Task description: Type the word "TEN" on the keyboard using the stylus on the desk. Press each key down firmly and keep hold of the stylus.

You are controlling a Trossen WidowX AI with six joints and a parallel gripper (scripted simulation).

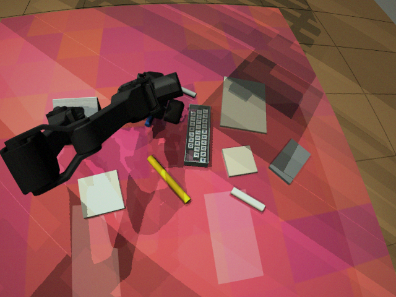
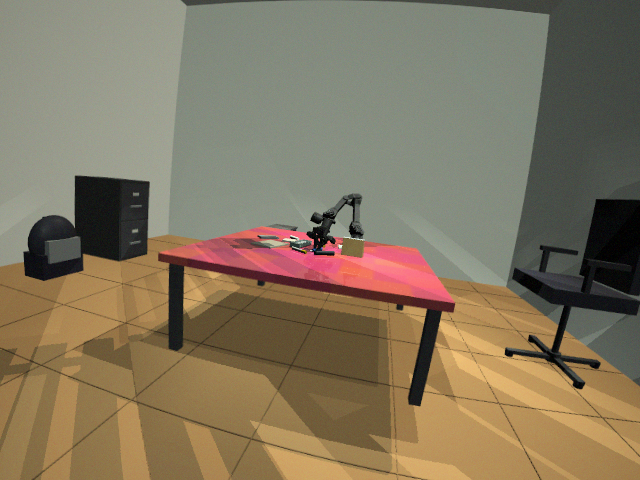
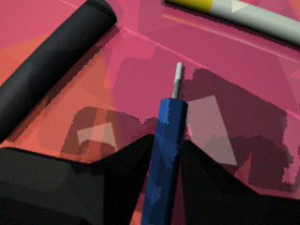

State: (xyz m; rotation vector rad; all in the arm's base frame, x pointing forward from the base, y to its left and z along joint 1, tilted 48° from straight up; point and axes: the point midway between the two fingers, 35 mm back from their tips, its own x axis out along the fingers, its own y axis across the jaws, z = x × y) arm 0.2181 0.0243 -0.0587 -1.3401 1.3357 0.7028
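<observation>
Right now the dark cylinder is 7 cm behind my gripper tip and 6 cm to the left of it. The rest, counted from my gripper tip: sheet: 28 cm ahead, 3 cm to the left; dark blue stylus: 1 cm to the left; white-and-yellow pen: 6 cm ahead, 9 cm to the left.
</observation>
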